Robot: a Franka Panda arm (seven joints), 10 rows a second.
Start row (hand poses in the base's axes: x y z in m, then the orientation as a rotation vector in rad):
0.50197 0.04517 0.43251 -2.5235 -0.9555 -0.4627
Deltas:
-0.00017 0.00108 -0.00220 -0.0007 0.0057 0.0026
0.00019 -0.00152 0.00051 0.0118 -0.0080 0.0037
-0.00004 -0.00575 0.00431 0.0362 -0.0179 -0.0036
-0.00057 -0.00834 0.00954 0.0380 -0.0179 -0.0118
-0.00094 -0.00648 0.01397 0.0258 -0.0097 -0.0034
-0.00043 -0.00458 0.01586 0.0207 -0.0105 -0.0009
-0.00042 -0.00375 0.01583 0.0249 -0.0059 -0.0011
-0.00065 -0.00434 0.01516 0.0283 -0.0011 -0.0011
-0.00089 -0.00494 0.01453 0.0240 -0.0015 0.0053
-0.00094 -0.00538 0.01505 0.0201 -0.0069 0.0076
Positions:
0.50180 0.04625 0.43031 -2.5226 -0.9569 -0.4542
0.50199 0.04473 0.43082 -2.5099 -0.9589 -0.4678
0.50195 0.03898 0.43513 -2.4795 -0.9444 -0.5051
0.50138 0.03064 0.44467 -2.4518 -0.9191 -0.5450
0.50044 0.02416 0.45864 -2.4302 -0.9064 -0.5669
0.50001 0.01958 0.47450 -2.4114 -0.8994 -0.5871
0.49959 0.01583 0.49033 -2.3893 -0.8881 -0.6026
0.49894 0.01149 0.50549 -2.3646 -0.8731 -0.6130
0.49805 0.00655 0.52002 -2.3400 -0.8677 -0.6198
0.49711 0.00117 0.53507 -2.3169 -0.8692 -0.6310

